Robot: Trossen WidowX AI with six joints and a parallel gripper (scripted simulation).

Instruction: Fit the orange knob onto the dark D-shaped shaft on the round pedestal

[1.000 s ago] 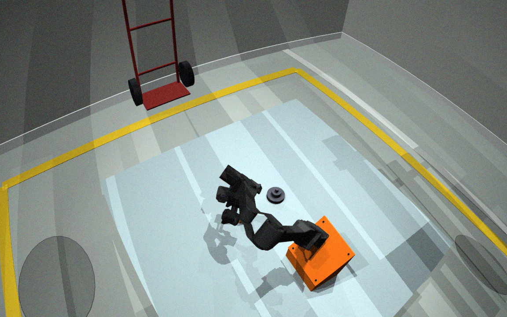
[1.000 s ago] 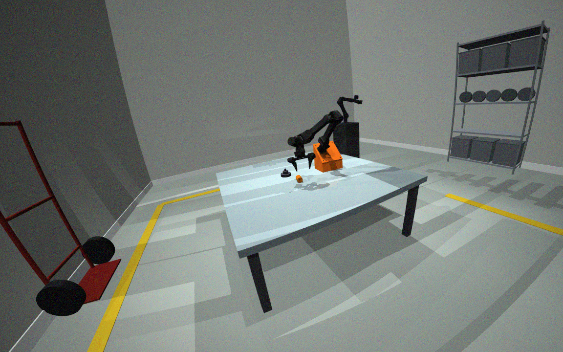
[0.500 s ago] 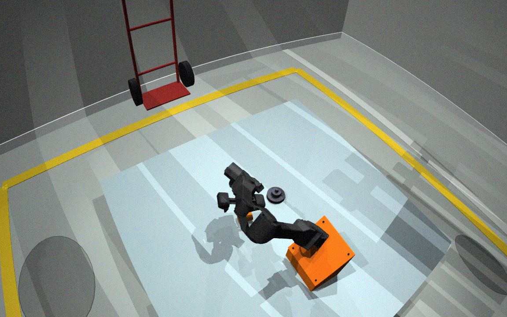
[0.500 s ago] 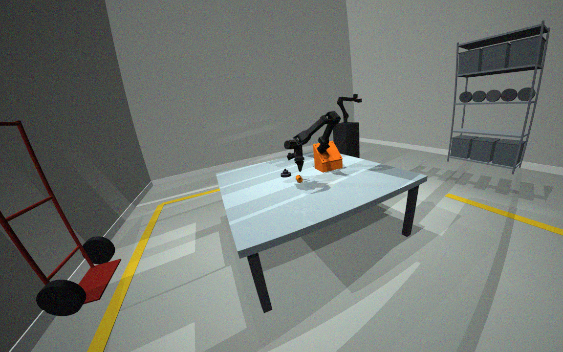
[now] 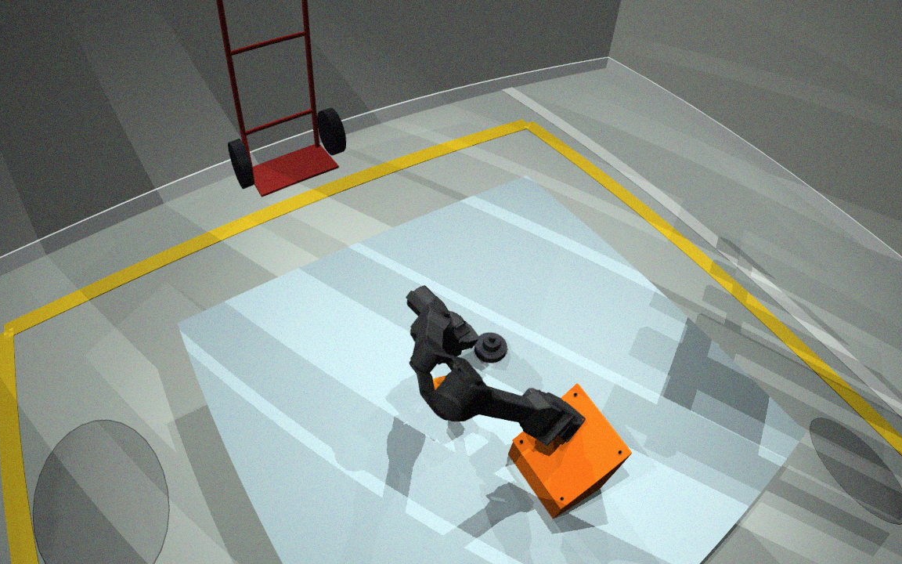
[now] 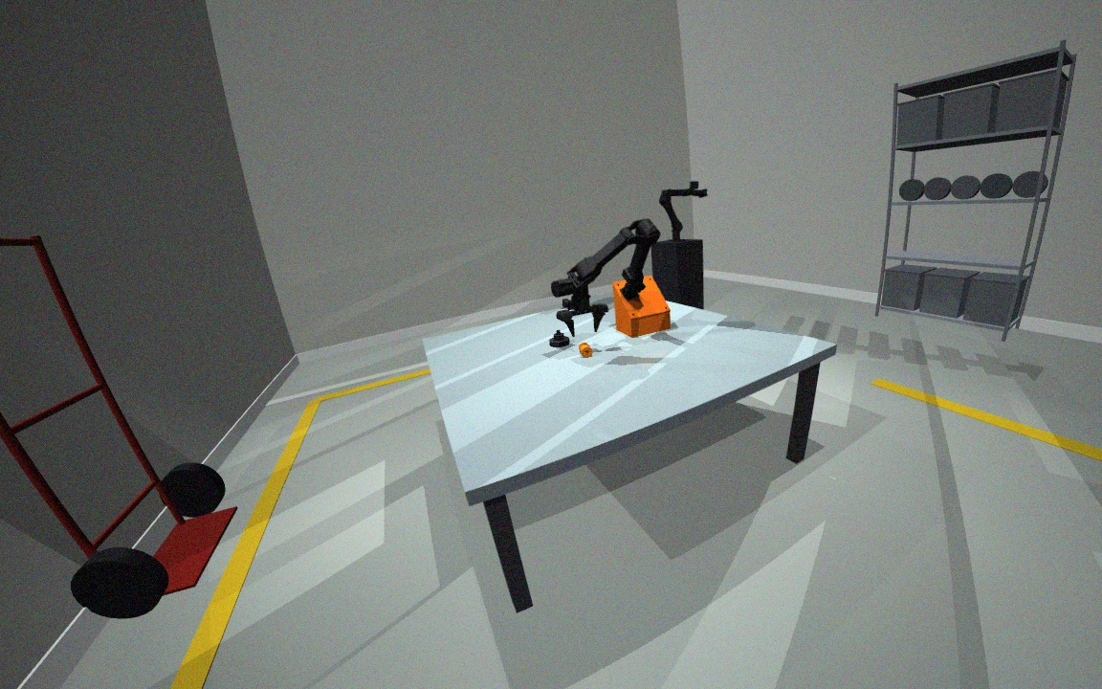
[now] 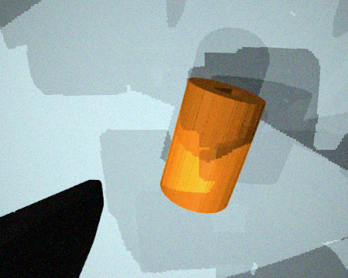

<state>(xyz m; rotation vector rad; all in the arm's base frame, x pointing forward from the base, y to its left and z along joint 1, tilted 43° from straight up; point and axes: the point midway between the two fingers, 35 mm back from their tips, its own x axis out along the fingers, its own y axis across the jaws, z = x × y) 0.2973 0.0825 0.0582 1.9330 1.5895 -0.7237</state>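
Right now the orange knob is 10 mm ahead of my gripper tip and 60 mm below it. Also, from my gripper tip: round dark pedestal 20 mm ahead, 180 mm to the right, 50 mm below.
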